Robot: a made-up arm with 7 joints.
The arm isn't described. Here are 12 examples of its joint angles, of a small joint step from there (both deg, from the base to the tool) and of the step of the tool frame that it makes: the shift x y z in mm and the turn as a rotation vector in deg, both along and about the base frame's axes.
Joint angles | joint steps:
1: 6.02 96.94 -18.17 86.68 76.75 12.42 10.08 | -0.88 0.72 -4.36 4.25 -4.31 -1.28 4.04
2: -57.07 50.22 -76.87 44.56 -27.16 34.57 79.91 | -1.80 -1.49 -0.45 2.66 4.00 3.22 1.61
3: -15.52 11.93 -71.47 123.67 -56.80 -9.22 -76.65 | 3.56 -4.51 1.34 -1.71 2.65 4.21 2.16
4: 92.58 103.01 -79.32 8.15 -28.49 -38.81 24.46 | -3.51 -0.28 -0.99 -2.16 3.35 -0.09 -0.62
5: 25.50 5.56 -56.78 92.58 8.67 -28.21 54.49 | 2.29 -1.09 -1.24 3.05 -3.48 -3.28 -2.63
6: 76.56 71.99 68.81 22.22 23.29 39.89 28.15 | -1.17 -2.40 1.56 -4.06 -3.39 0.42 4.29
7: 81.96 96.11 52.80 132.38 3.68 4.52 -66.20 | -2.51 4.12 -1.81 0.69 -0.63 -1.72 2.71
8: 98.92 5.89 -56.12 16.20 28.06 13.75 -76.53 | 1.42 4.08 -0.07 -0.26 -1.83 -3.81 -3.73
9: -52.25 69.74 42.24 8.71 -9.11 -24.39 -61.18 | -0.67 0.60 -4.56 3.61 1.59 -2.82 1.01
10: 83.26 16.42 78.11 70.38 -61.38 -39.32 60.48 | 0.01 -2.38 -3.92 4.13 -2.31 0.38 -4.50
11: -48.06 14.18 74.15 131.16 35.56 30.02 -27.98 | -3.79 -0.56 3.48 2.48 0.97 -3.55 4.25
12: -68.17 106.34 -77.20 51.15 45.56 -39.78 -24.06 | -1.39 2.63 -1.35 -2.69 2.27 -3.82 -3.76
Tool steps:
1: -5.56 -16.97 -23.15 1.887 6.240 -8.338
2: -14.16 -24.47 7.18 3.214 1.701 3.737
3: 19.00 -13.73 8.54 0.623 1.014 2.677
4: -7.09 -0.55 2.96 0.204 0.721 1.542
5: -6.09 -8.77 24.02 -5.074 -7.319 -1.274
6: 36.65 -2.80 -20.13 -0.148 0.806 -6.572
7: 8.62 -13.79 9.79 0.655 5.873 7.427
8: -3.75 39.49 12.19 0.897 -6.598 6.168
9: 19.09 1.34 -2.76 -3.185 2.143 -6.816
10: -2.32 -15.00 19.29 2.764 -1.064 4.191
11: -9.00 -7.11 13.86 4.059 0.338 -4.924
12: 26.25 9.95 18.74 1.060 -3.999 -4.483
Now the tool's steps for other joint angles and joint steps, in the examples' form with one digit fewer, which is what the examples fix.
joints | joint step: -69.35 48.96 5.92 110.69 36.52 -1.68 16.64 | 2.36 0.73 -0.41 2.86 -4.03 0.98 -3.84
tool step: 17.0 -10.0 8.1 3.65 -4.75 -2.18
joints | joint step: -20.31 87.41 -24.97 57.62 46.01 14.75 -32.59 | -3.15 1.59 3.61 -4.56 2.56 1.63 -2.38
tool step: -4.0 21.4 20.8 5.76 -1.62 5.72
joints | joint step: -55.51 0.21 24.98 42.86 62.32 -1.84 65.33 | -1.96 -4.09 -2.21 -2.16 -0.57 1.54 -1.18
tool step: -25.2 -44.1 8.1 -5.98 5.35 3.11
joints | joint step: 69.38 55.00 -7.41 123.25 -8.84 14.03 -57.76 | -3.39 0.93 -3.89 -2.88 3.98 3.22 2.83
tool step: 29.7 1.8 -13.9 -1.08 14.12 -0.42
